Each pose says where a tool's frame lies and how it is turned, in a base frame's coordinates. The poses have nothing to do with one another.
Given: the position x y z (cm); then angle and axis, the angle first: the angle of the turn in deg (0 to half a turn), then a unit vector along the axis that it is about.
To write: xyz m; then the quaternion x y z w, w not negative. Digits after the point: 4 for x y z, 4 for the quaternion.
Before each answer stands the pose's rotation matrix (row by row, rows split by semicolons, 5 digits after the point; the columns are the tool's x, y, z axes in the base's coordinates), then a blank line. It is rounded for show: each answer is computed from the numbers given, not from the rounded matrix.
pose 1, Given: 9.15, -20.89, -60.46, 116.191, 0.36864, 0.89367, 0.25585
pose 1, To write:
-0.24549 0.24527 0.93786; 0.70443 0.70977 -0.00123; -0.66597 0.66035 -0.34701

0.0915, -0.2089, -0.6046, 0.3129, 0.7587, 0.2172, 0.5285
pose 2, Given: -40.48, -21.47, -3.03, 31.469, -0.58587, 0.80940, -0.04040
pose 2, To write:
0.90341 -0.04865 0.42602; -0.09083 0.94928 0.30104; -0.41905 -0.31065 0.85316

-0.4048, -0.2147, -0.0303, -0.1589, 0.2195, -0.0110, 0.9625
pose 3, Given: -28.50, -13.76, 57.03, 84.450, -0.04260, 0.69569, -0.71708
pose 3, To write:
0.09835 0.68695 0.72002; -0.74049 0.53389 -0.40822; -0.66483 -0.49302 0.56119

-0.2850, -0.1376, 0.5703, -0.0286, 0.4675, -0.4819, 0.7405
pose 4, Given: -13.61, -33.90, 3.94, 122.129, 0.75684, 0.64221, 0.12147
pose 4, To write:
0.34562 0.64168 0.68469; 0.84742 0.09995 -0.52144; -0.40303 0.76043 -0.50923

-0.1361, -0.3390, 0.0394, 0.6624, 0.5620, 0.1063, 0.4838
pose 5, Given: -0.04, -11.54, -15.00, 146.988, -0.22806, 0.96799, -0.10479
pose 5, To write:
-0.74293 -0.34879 0.57131; -0.46297 0.88418 -0.06225; -0.48344 -0.31075 -0.81837

-0.0004, -0.1154, -0.1500, -0.2187, 0.9281, -0.1005, 0.2841
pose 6, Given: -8.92, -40.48, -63.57, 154.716, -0.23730, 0.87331, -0.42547
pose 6, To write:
-0.79697 -0.21290 0.56525; -0.57634 0.54807 -0.60618; -0.18074 -0.80889 -0.55950

-0.0892, -0.4048, -0.6357, -0.2315, 0.8521, -0.4152, 0.2189
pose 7, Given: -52.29, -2.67, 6.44, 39.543, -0.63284, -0.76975, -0.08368
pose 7, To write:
0.86280 0.16476 -0.47795; 0.05821 0.90675 0.41764; 0.50218 -0.38816 0.77275

-0.5229, -0.0267, 0.0644, -0.2141, -0.2604, -0.0283, 0.9410
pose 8, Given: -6.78, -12.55, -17.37, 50.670, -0.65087, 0.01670, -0.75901
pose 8, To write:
0.78892 0.58312 0.19383; -0.59108 0.63389 0.49881; 0.16800 -0.50809 0.84476

-0.0678, -0.1255, -0.1737, -0.2785, 0.0071, -0.3248, 0.9038
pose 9, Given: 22.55, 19.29, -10.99, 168.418, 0.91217, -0.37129, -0.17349
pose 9, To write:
0.66751 -0.63563 -0.38782; -0.70529 -0.70674 -0.05562; -0.23874 0.31065 -0.92005

0.2255, 0.1929, -0.1099, 0.9075, -0.3694, -0.1726, 0.1009
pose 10, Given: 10.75, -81.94, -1.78, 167.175, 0.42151, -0.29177, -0.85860
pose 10, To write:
-0.62414 -0.05231 -0.77956; -0.43349 -0.80692 0.40122; -0.65003 0.58835 0.48095

0.1075, -0.8194, -0.0178, 0.4189, -0.2899, -0.8532, 0.1117
